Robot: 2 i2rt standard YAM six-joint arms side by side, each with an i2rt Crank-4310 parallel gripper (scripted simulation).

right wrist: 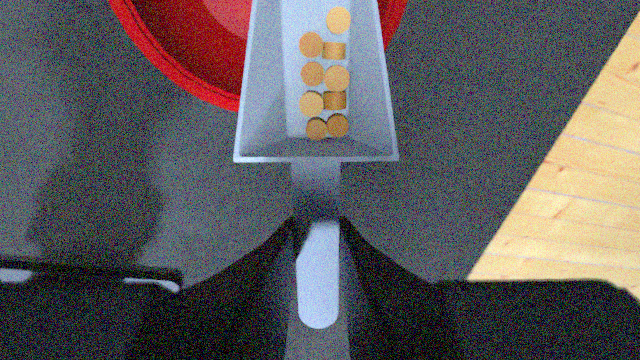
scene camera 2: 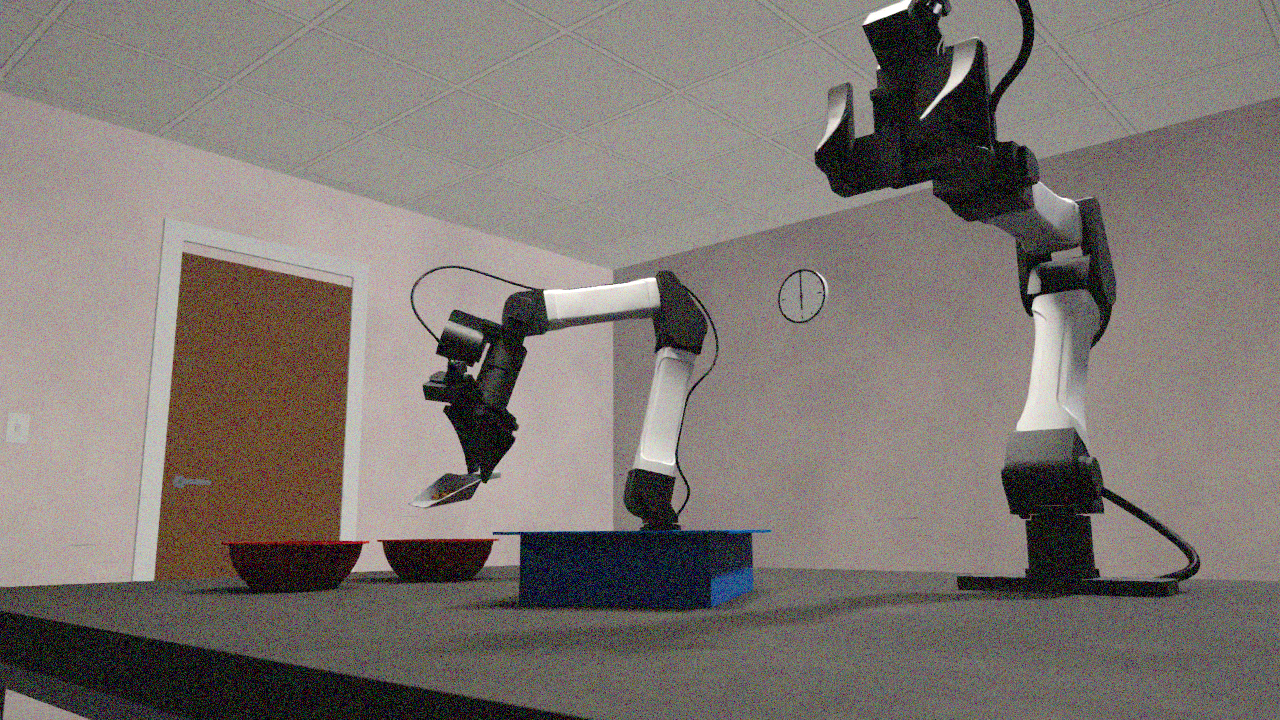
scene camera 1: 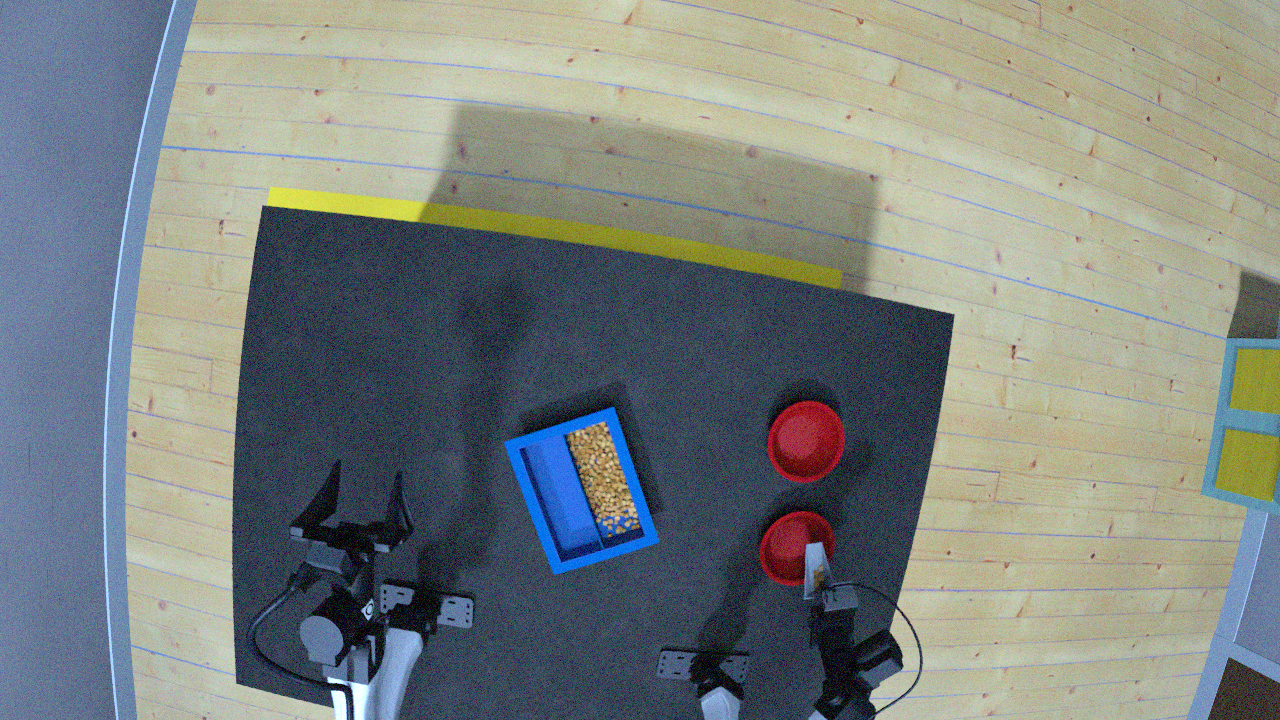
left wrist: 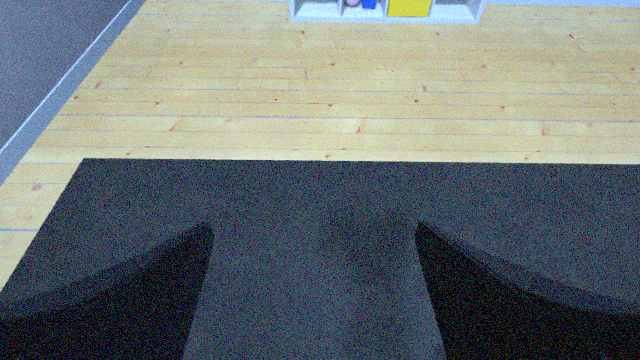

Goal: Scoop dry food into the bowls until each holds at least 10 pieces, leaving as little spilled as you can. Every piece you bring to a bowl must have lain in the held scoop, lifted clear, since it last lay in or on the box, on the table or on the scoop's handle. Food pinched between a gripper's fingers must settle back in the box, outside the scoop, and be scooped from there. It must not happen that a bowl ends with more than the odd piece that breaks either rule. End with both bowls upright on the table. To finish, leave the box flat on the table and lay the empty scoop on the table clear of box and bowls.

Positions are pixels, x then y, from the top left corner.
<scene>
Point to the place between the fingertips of the left gripper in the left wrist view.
At 314,226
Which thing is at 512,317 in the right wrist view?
The right gripper.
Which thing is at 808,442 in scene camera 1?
A red bowl.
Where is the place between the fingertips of the left gripper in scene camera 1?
368,465
</scene>
